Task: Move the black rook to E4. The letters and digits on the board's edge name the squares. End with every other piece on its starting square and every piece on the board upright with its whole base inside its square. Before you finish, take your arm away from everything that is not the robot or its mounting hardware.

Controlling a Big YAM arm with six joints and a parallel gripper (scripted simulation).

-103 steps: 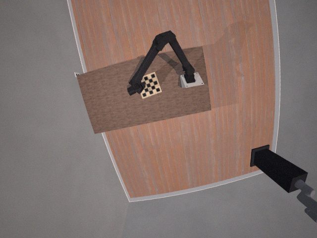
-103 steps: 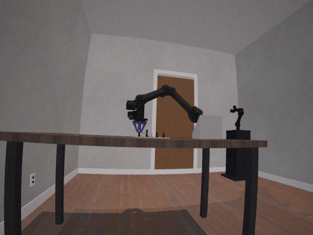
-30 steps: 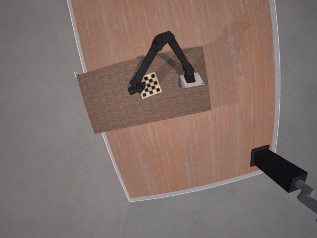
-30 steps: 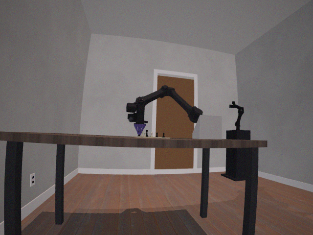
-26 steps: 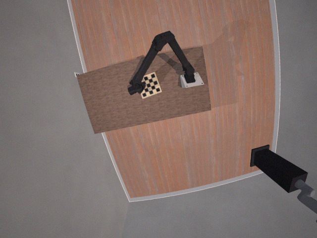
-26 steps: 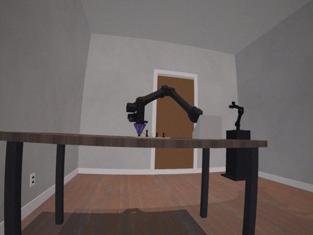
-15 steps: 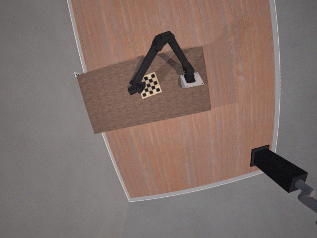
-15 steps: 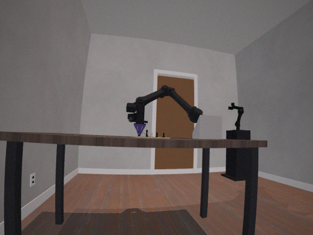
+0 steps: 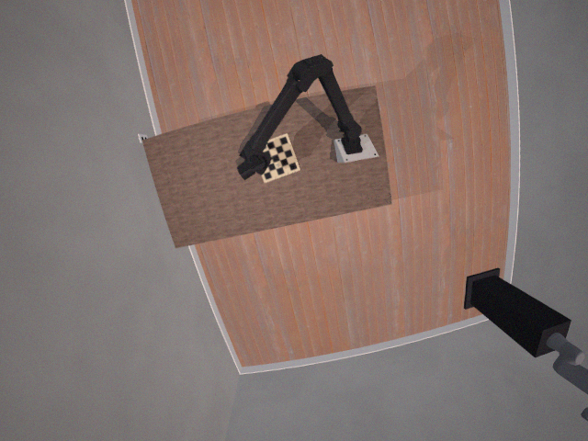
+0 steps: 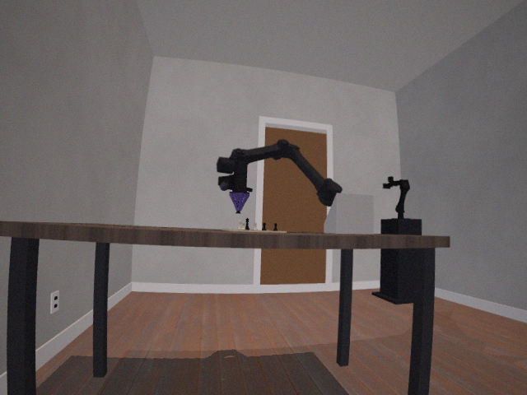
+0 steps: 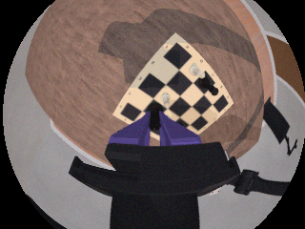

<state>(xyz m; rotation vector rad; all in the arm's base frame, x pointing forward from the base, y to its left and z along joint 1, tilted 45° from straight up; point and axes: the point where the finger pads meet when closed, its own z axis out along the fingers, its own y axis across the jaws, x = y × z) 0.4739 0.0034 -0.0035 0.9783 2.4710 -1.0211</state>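
The chessboard lies 9 cm below my hand, 6 cm behind it and 2 cm to the right of it. From my hand the other things lie so: black piece: right at my hand; white piece: 9 cm to the right, 6 cm below, 2 cm behind.
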